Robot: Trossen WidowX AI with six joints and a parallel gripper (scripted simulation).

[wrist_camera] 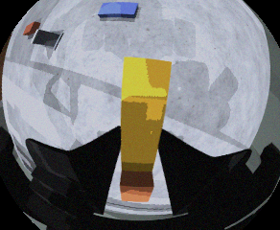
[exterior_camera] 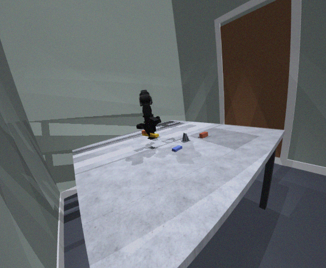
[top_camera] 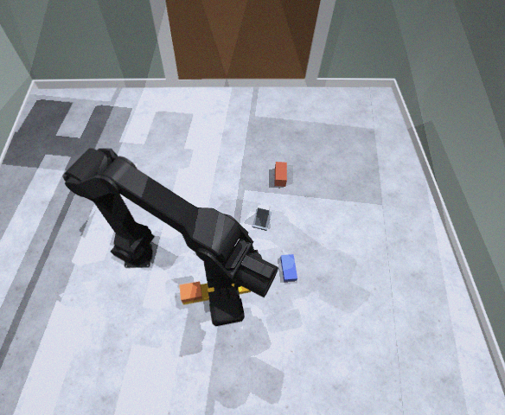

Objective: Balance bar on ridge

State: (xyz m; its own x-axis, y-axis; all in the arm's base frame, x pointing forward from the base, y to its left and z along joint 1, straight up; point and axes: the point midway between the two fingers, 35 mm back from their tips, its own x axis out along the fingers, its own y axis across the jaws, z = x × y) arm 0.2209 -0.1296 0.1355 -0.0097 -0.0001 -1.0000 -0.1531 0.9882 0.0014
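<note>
Now: gripper tip 170 mm short of the blue block, 90 mm above it and 80 mm to the right of it. Also, from my gripper tip: red-brown block 370 mm to the left, 170 mm ahead, 80 mm below; then bar 40 mm behind, 10 mm to the right, 10 mm above.
</note>
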